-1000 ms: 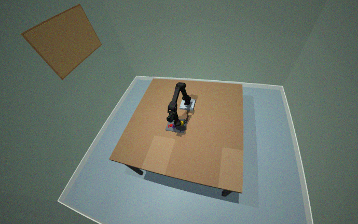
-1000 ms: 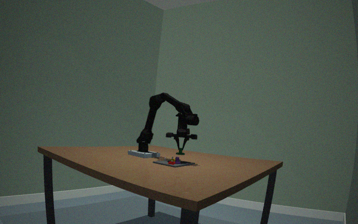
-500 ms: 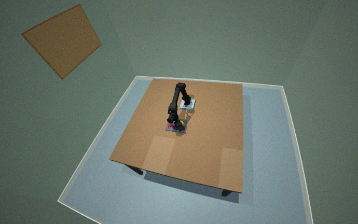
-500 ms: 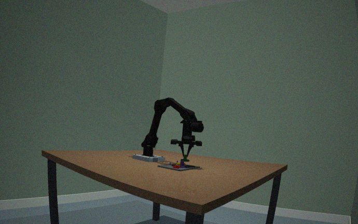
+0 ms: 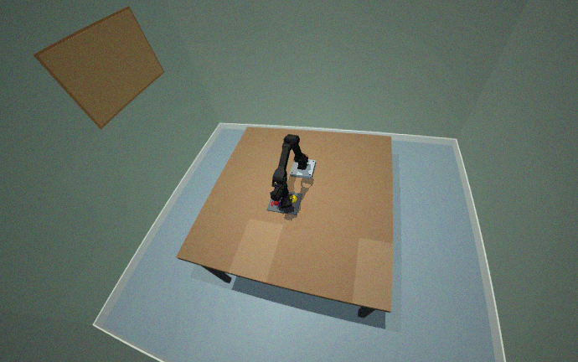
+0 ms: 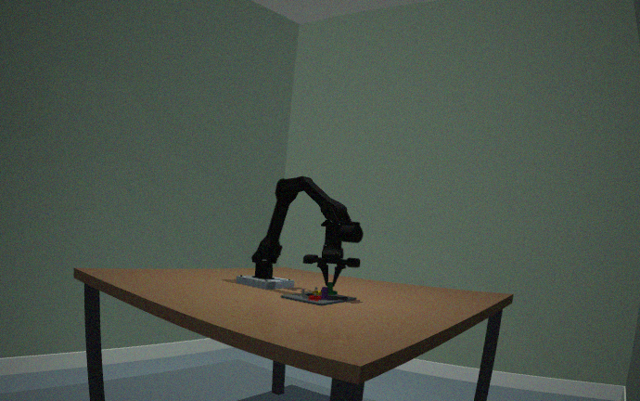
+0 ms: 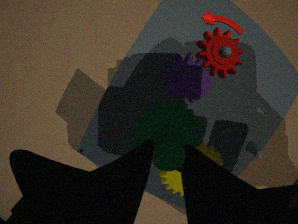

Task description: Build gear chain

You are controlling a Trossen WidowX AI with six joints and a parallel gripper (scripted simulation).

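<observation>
My gripper tip is now 1 cm above the green gear. The rest, counted from my gripper tip: yellow gear (5 cm behind, 3 cm to the left, 3 cm below); then red gear (8 cm to the right, 3 cm below); then purple gear (4 cm to the right, 2 cm below, 1 cm ahead).
</observation>
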